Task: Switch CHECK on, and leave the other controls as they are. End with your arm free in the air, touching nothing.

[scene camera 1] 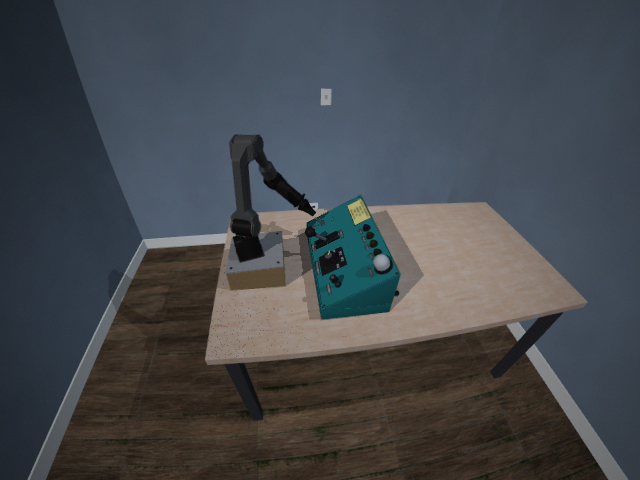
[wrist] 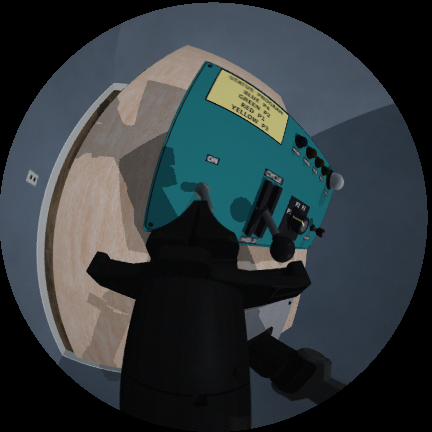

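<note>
The teal control panel (scene camera 1: 356, 258) (wrist: 192, 135) stands on the table. A small grey toggle lever (scene camera 1: 320, 220) (wrist: 202, 191) sticks out of its far end, below the ON label (wrist: 212, 159) in the wrist view. The CHECK label cannot be read, and the lever's base is hidden behind the fingertips, so its exact setting is unclear. My gripper (scene camera 1: 313, 213) (wrist: 200, 208) is shut, with nothing seen between its fingers. Its tip is right at the toggle lever; whether they touch cannot be told.
A black-knobbed lever (scene camera 1: 310, 231) (wrist: 282, 248) stands beside the toggle, in a slot marked CYCLE and HOLD. Beyond it are a rotary selector (scene camera 1: 328, 254) (wrist: 298, 223), a small black switch (scene camera 1: 334, 280) (wrist: 318, 231), several dark lamps and a white dome (scene camera 1: 382, 262) (wrist: 335, 181).
</note>
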